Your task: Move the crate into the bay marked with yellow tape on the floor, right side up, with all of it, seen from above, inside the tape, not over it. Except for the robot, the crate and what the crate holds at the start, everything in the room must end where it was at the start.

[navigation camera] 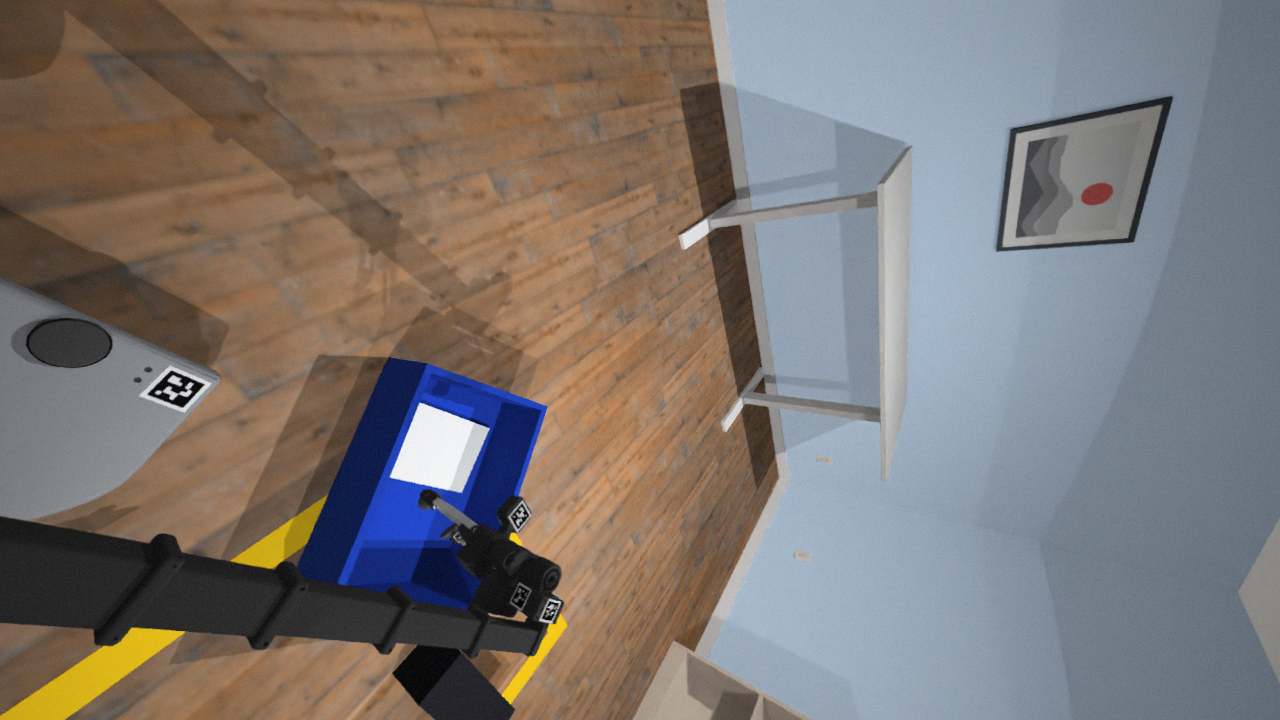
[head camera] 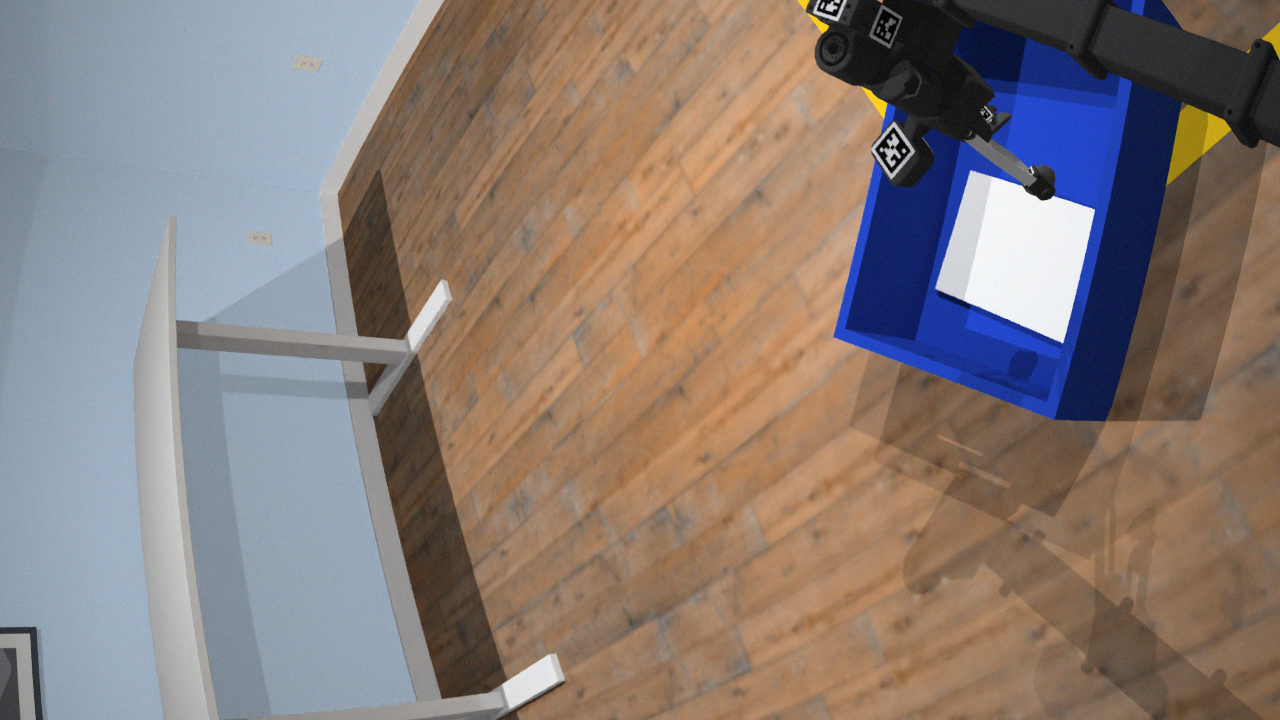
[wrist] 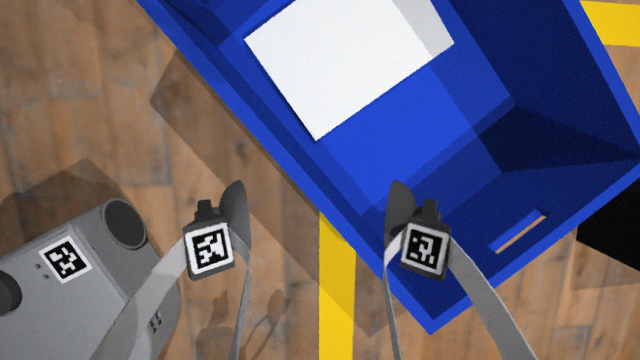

Labels:
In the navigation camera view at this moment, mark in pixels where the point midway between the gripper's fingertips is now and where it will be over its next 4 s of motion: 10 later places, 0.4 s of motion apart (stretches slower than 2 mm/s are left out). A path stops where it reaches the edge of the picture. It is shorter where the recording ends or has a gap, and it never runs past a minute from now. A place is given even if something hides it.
The gripper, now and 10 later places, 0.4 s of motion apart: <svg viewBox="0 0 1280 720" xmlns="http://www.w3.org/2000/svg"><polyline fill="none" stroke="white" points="435,512 430,510 414,504 391,496 363,486 332,475 301,464 280,456 274,455 262,467 220,498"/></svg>

